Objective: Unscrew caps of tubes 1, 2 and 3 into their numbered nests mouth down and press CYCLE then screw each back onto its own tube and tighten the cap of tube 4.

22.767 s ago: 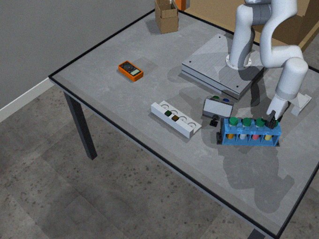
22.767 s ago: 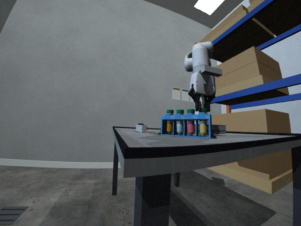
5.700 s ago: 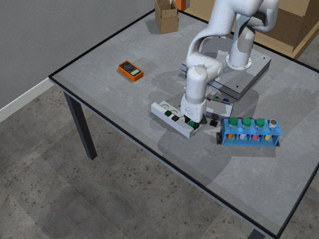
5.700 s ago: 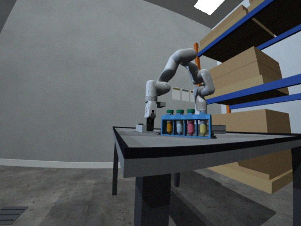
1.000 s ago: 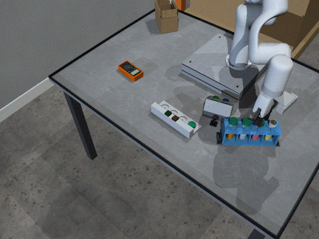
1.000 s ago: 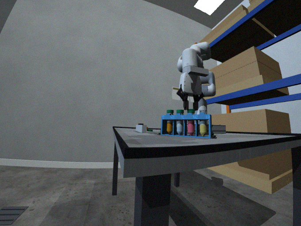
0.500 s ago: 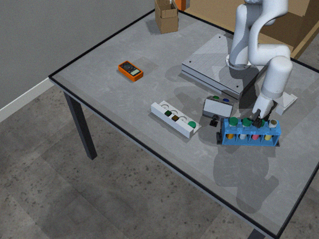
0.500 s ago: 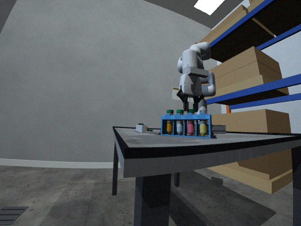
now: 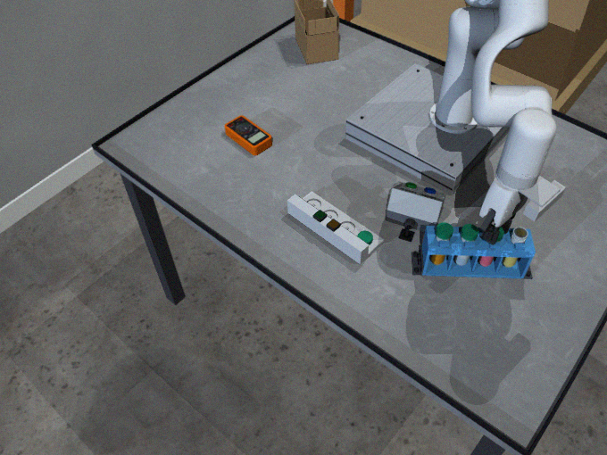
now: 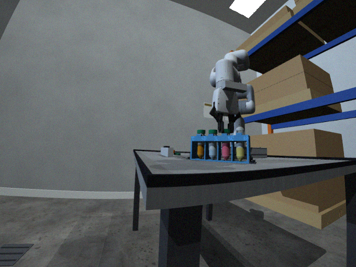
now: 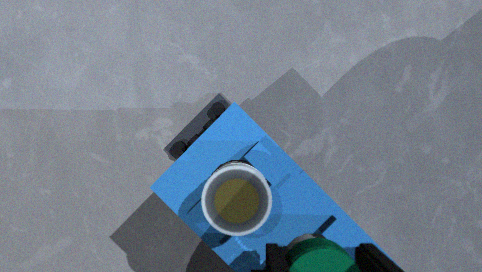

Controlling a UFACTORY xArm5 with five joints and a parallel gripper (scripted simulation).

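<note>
The threaded neck is 4 cm to the right of my hand, 3 cm ahead of it and 1 cm below it. From my hand the other things lie so: green key: 23 cm to the right, 6 cm below, 5 cm behind; then blue key: 18 cm to the right, 6 cm below, 6 cm behind; then key housing: 21 cm to the right, 8 cm below, 4 cm behind.
</note>
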